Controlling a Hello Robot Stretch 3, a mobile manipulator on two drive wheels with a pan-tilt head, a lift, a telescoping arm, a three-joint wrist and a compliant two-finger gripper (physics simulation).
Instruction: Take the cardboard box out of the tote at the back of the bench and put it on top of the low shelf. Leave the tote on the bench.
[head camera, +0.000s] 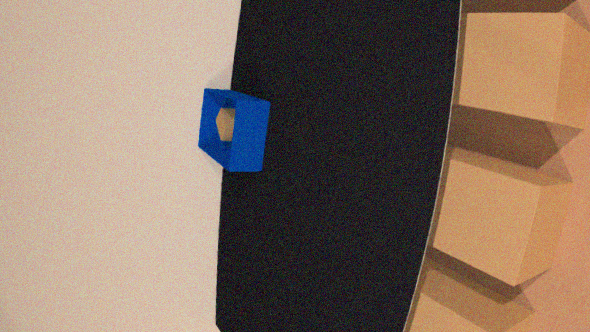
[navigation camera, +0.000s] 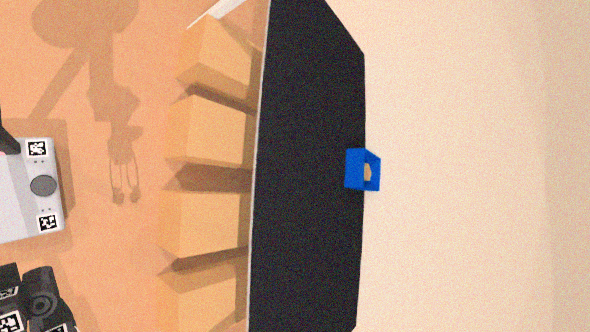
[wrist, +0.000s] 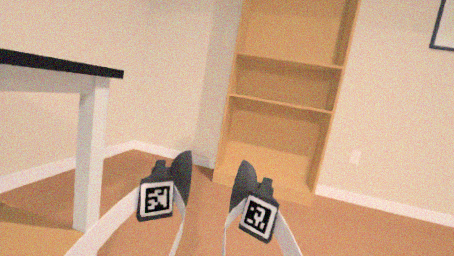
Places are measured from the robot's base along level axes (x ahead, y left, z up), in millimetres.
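Pixels of known places: gripper, fingertip midpoint: (wrist: 214, 173); robot's base, origin of the base link: (navigation camera: 42, 183).
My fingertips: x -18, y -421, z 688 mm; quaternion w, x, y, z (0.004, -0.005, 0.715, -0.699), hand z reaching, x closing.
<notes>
For each thing: its middle in the pictures, then the offset to it from my fingertips. "*": a spot on its surface instead.
- blue tote, body centre: (head camera: 230, 126) (navigation camera: 364, 171) dx +1263, dy +322, dz +124 mm
- cardboard box, body centre: (head camera: 227, 124) (navigation camera: 365, 172) dx +1340, dy +311, dz +102 mm
- white bench leg, surface spot: (wrist: 90, 160) * dx +362, dy -426, dz -191 mm
The blue tote (head camera: 250, 135) (navigation camera: 354, 169) stands at the back edge of the black-topped bench (head camera: 340, 150) (navigation camera: 310, 150) (wrist: 60, 65), against the wall. The cardboard box (head camera: 226, 125) (navigation camera: 367, 172) shows as a tan piece inside the tote, partly hidden by the tote's walls. My gripper (wrist: 214, 173) is open and empty in the wrist view, its two dark fingertips apart, low beside the bench's end and pointing toward a wooden shelf unit. The fingers do not show in the head or navigation views. The tote does not show in the wrist view.
Large tan blocks (head camera: 490, 215) (navigation camera: 215, 130) stand on the floor under and in front of the bench. A white bench leg (wrist: 90, 160) is left of the fingers. A tall wooden shelf unit (wrist: 324, 145) stands against the far wall, with a framed picture (wrist: 444, 30) at right.
</notes>
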